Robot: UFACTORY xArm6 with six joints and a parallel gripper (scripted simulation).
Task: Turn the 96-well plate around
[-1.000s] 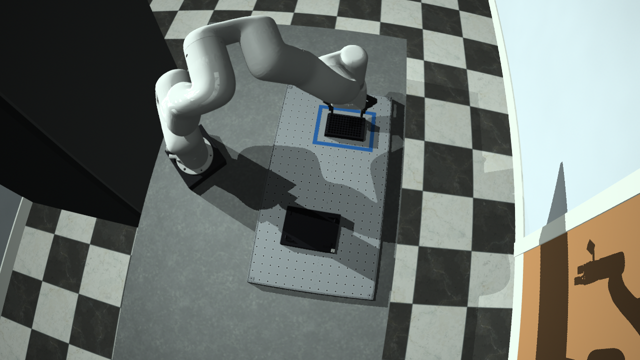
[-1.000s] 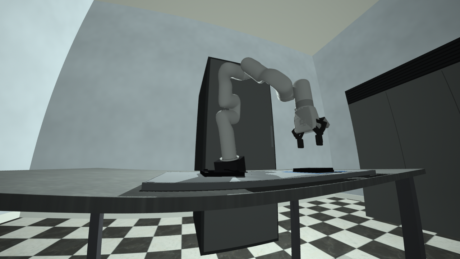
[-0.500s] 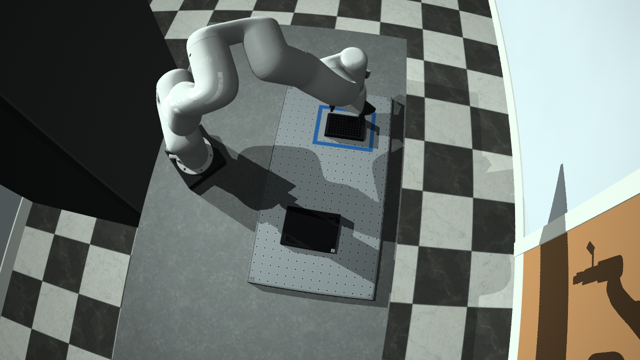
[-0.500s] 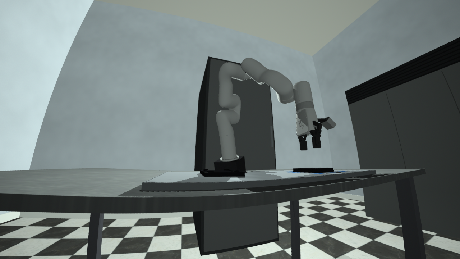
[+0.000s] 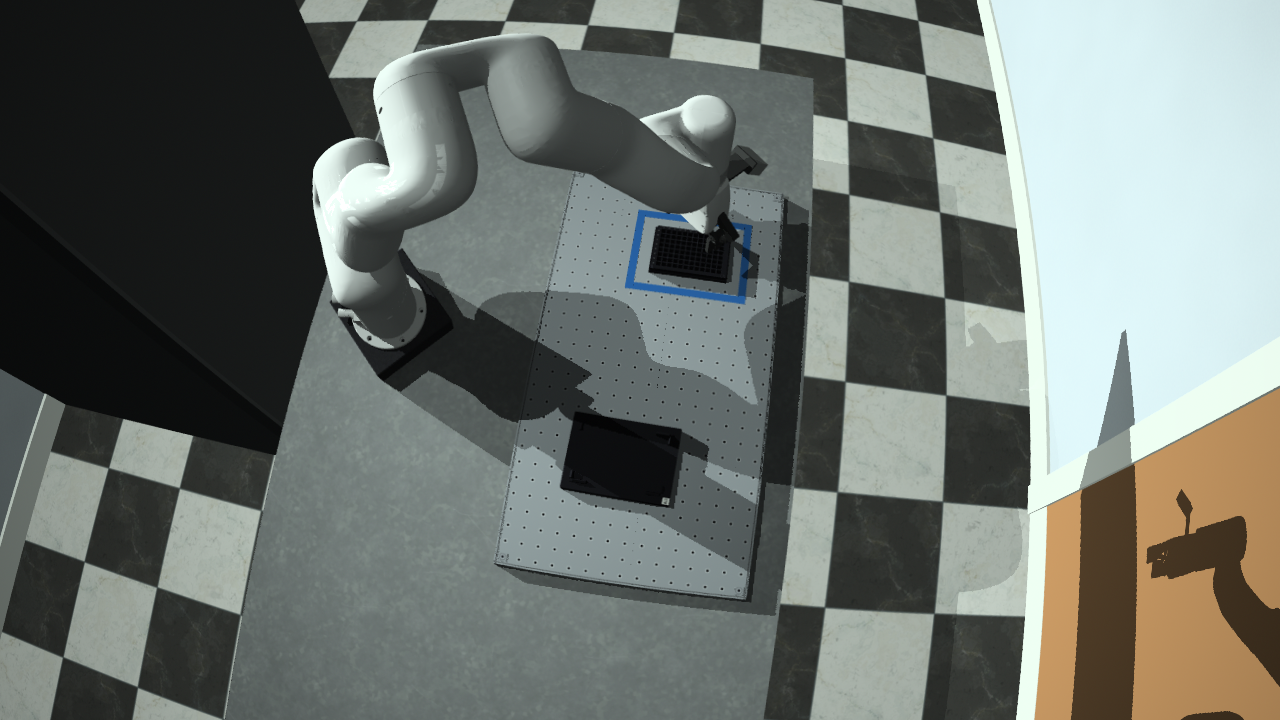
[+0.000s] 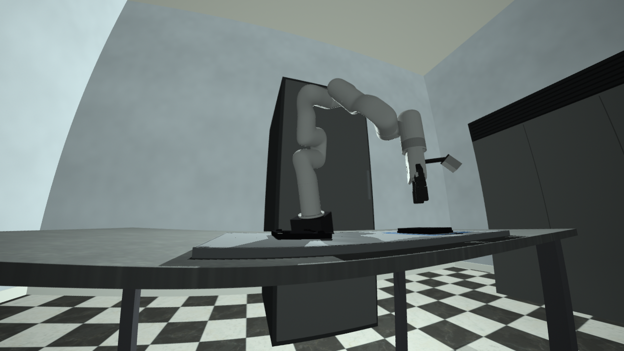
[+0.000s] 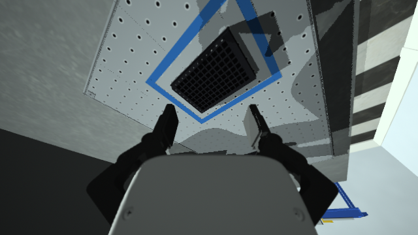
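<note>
Right now the black 96-well plate is 90 mm below my hand. The rest, counted from my hand: small white A1 mark (60 mm behind, 410 mm to the right, 90 mm below); black plate nest N1 (120 mm behind, 340 mm to the right, 90 mm below).
</note>
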